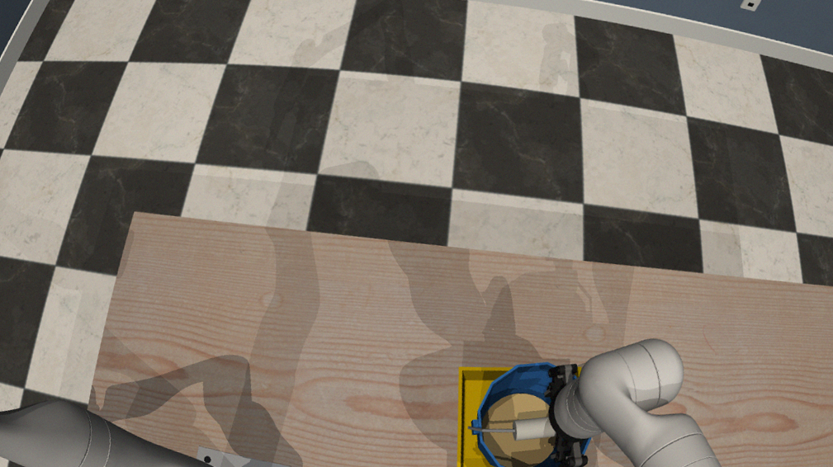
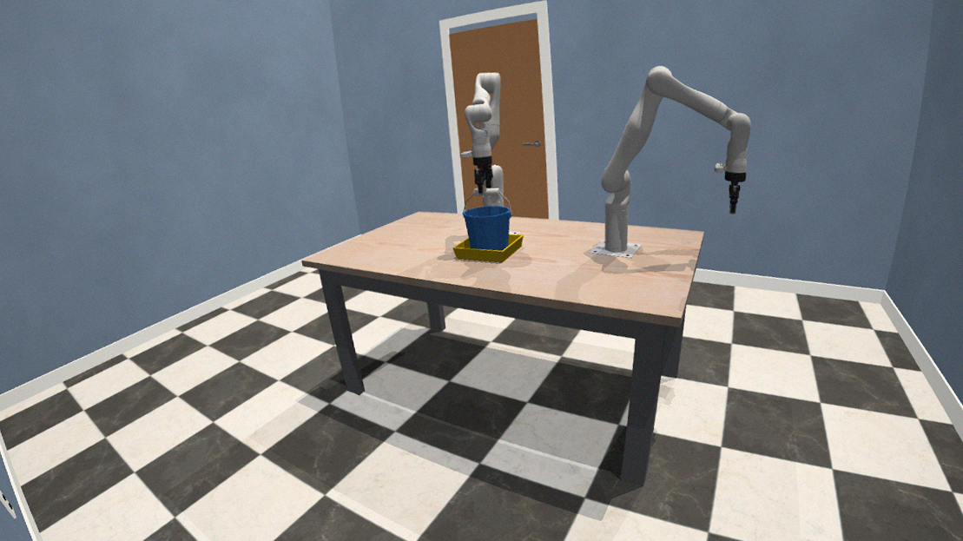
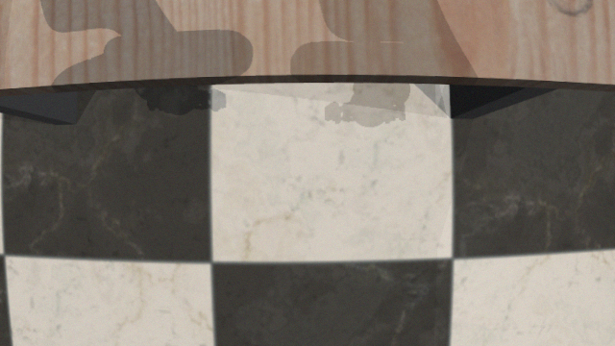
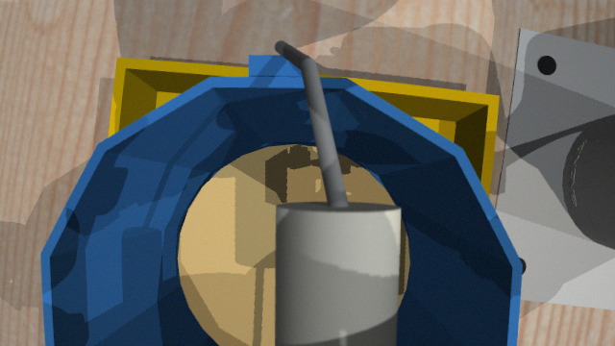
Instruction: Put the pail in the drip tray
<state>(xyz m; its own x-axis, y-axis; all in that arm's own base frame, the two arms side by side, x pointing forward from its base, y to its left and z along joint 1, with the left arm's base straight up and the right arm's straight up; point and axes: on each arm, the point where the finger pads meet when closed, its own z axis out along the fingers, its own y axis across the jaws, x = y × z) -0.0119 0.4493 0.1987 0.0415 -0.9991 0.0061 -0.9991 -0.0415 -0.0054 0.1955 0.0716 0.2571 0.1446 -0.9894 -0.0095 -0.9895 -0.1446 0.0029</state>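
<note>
The blue pail is 110 mm below my right hand, 10 mm to the left of it and 10 mm ahead of it. From my right hand the other things lie so: yellow drip tray: 240 mm below, 20 mm ahead, 10 mm to the left.
</note>
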